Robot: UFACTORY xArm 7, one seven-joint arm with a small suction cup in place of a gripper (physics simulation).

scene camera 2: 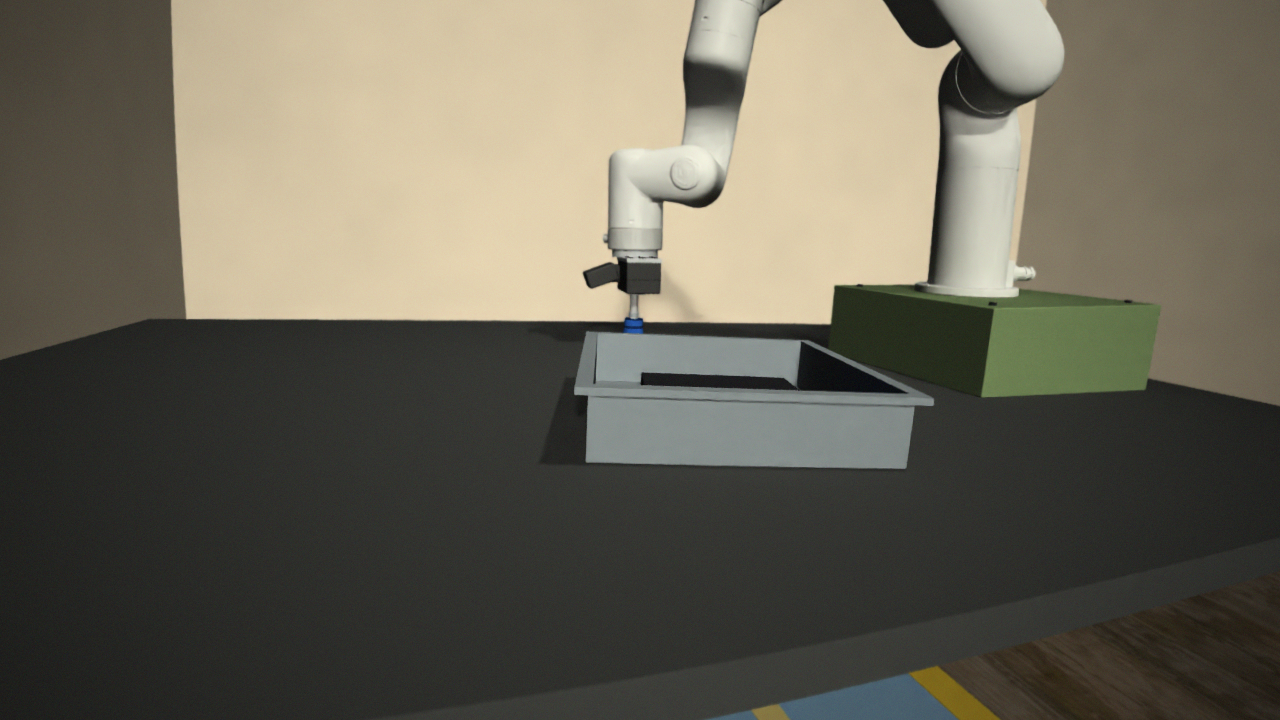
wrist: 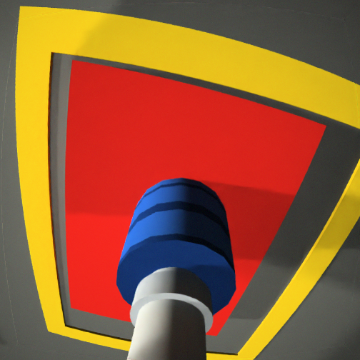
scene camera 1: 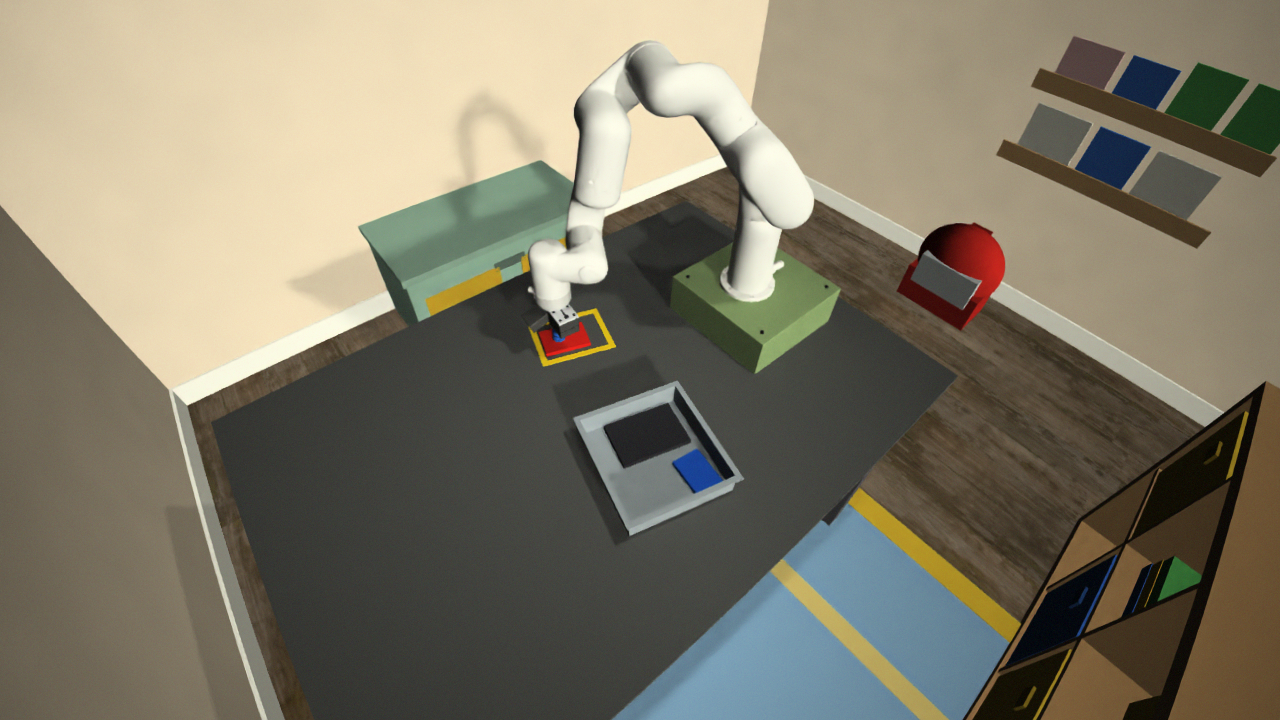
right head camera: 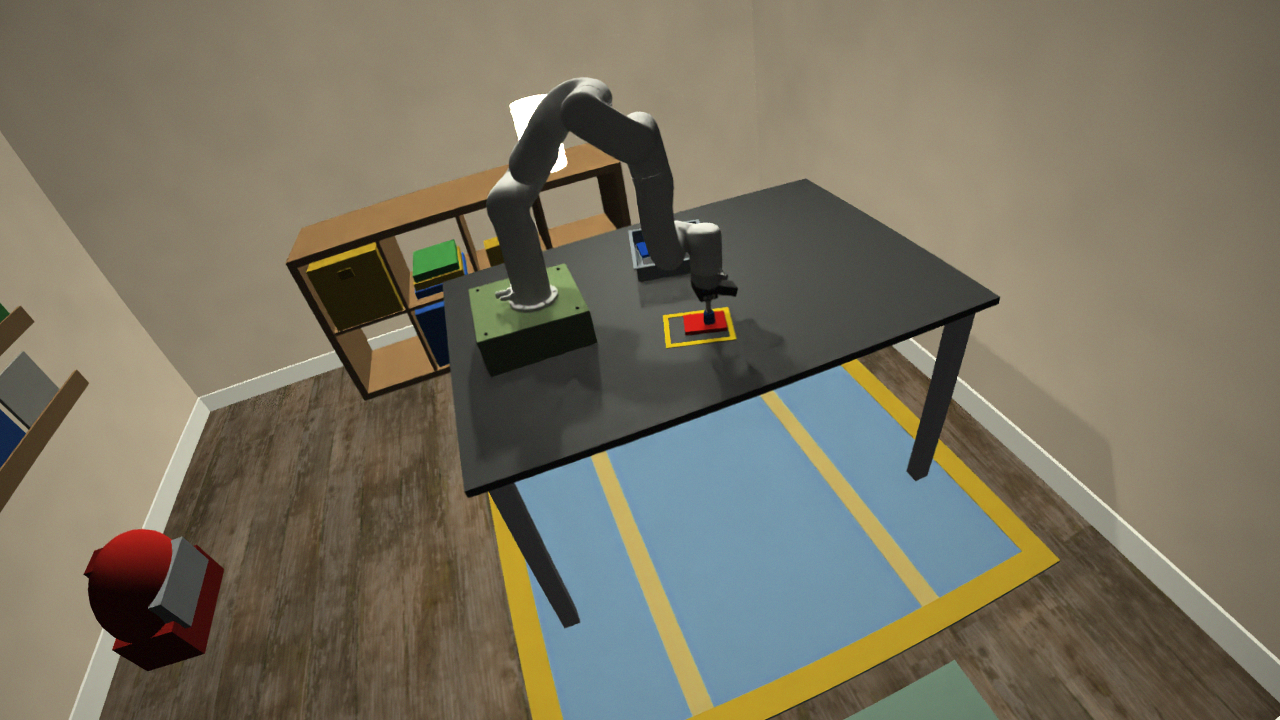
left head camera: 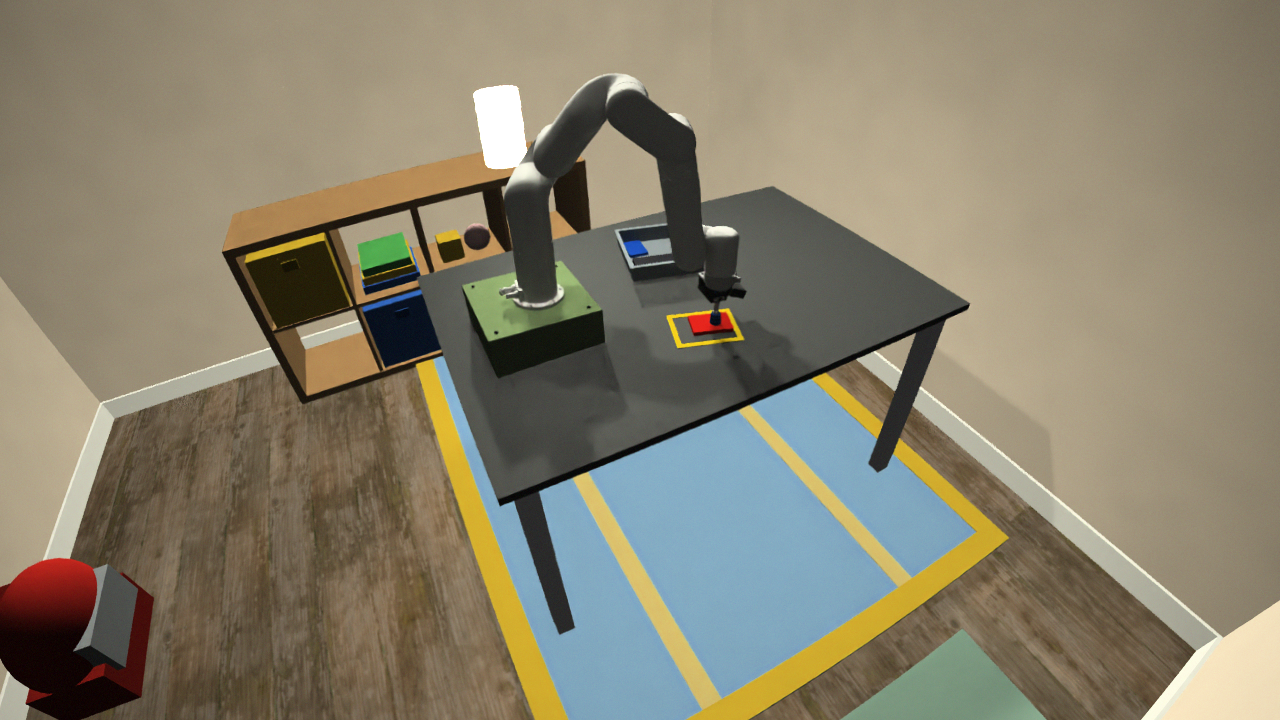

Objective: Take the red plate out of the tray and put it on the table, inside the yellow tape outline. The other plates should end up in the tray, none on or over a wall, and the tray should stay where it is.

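Places are measured from the arm's base along level axes (x ahead, y left, z up), in millimetres.
Pixels of known places: hand at its tool point: (scene camera 1: 559, 340) (right head camera: 709, 324) (left head camera: 714, 325); arm's base at its link origin: (scene camera 2: 964, 292) (scene camera 1: 746, 283) (right head camera: 534, 299) (left head camera: 538, 297).
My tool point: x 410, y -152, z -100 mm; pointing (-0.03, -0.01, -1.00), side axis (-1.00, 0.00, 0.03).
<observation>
Ahead of a thing's pixels: the offset from my tool point to its middle. Level surfaces: height alone.
The red plate {5 mm left, 10 mm back, 5 mm up} (left head camera: 699, 326) (right head camera: 694, 325) (scene camera 1: 579, 337) (wrist: 150, 125) lies level at the table top, inside the yellow tape outline (left head camera: 710, 343) (right head camera: 700, 342) (scene camera 1: 579, 356) (wrist: 32, 150), with a narrow margin around it in the wrist view. My blue suction cup (left head camera: 715, 318) (right head camera: 708, 317) (scene camera 1: 558, 337) (scene camera 2: 633, 326) (wrist: 179, 210) is on the plate's top and holds it. The grey tray {377 mm left, 1 mm back, 25 mm up} (left head camera: 653, 271) (right head camera: 662, 273) (scene camera 1: 684, 507) (scene camera 2: 747, 434) holds a black plate {323 mm left, 22 mm back, 8 mm up} (scene camera 1: 647, 436) (scene camera 2: 716, 382) and a smaller blue plate {445 mm left, 53 mm back, 8 mm up} (left head camera: 636, 248) (scene camera 1: 696, 470). The tray hides the red plate in scene camera 2.
The green arm base (left head camera: 537, 308) (scene camera 1: 756, 308) (scene camera 2: 984, 340) stands on the dark table {1 mm down} (left head camera: 805, 268) (scene camera 1: 402, 537). The tray wall stands between the black plate and the outline. A green cabinet (scene camera 1: 465, 214) stands beyond the table edge near the outline.
</observation>
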